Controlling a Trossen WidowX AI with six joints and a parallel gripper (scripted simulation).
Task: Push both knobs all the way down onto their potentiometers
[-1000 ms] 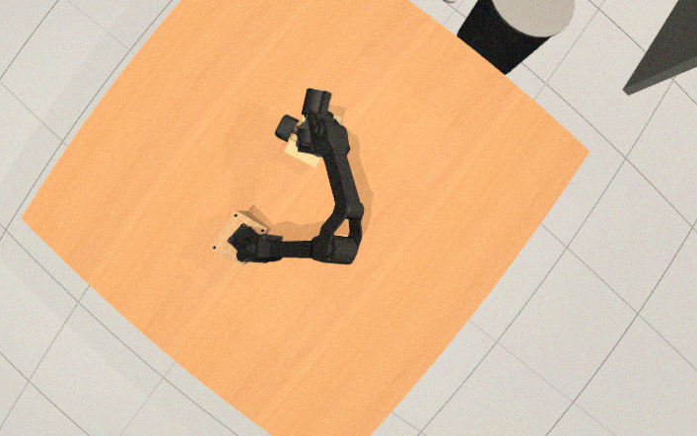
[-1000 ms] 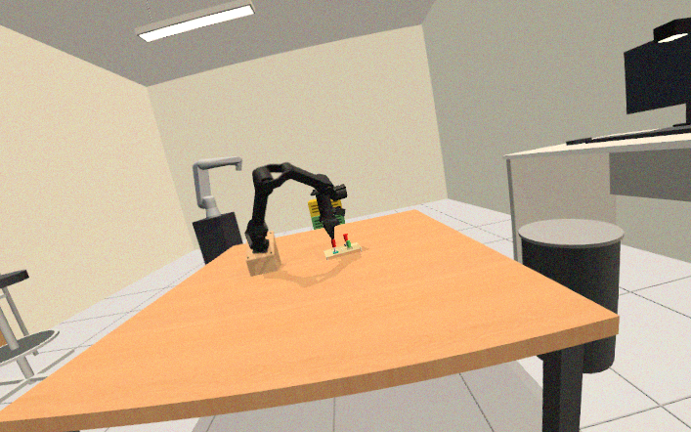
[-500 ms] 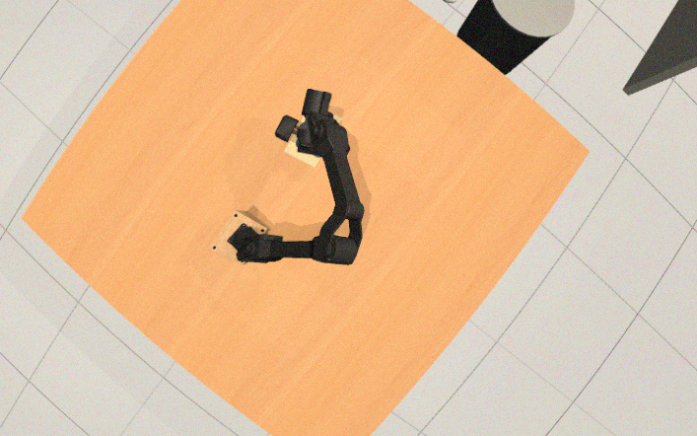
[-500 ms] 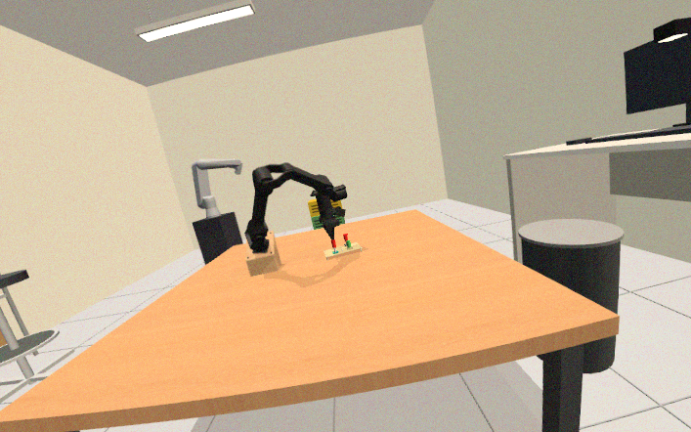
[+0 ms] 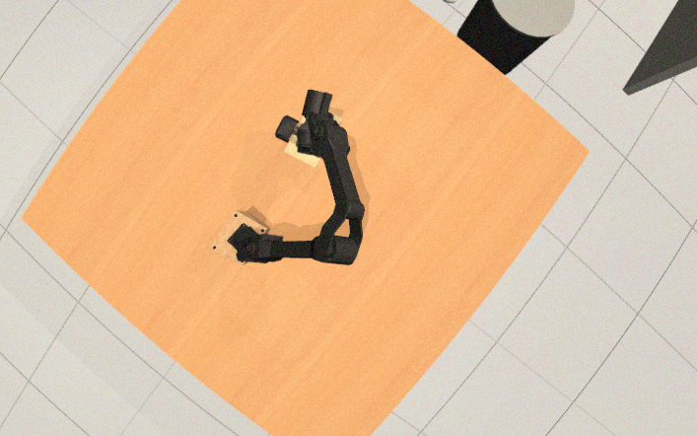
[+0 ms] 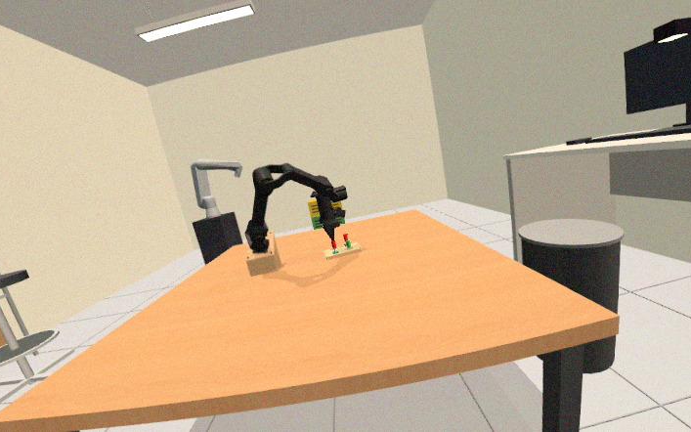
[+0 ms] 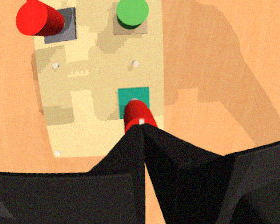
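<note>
My gripper tip is 7 cm to the right of the red knob, 5 cm short of it and 1 cm above it.
</note>
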